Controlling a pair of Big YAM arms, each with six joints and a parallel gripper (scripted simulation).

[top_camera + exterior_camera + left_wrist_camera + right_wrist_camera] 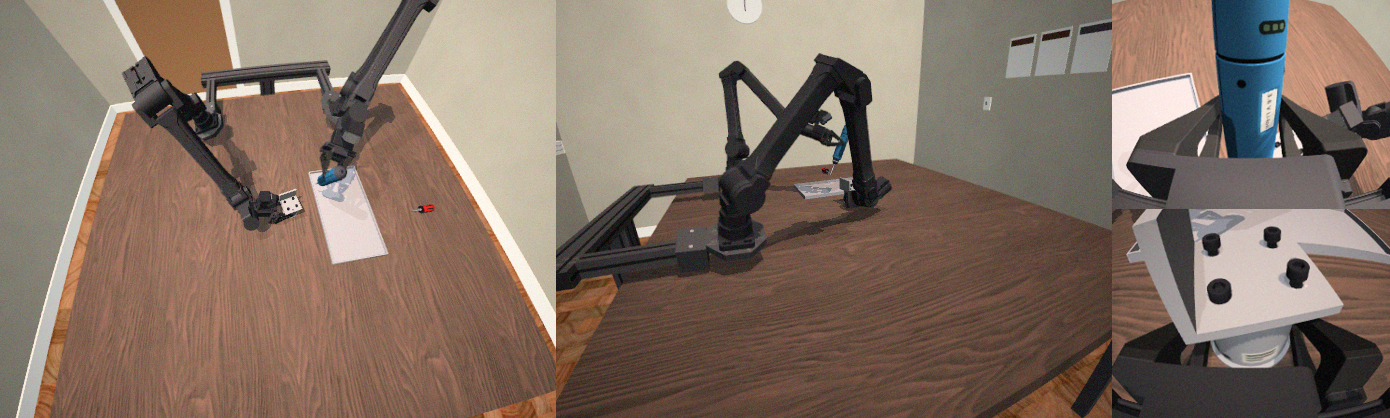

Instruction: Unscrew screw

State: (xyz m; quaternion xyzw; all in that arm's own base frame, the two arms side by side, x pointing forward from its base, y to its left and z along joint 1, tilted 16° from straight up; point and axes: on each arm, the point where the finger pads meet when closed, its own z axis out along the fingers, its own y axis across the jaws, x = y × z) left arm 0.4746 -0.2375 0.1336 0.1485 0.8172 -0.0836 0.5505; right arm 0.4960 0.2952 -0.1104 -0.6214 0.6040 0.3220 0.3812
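Right now the joint module body is 10 mm above my right hand. Round my right hand: bracket 50 mm above; flat tray 30 mm ahead, 230 mm to the left, 20 mm below; small red-handled screwdriver 70 mm ahead, 570 mm to the left, 10 mm below.
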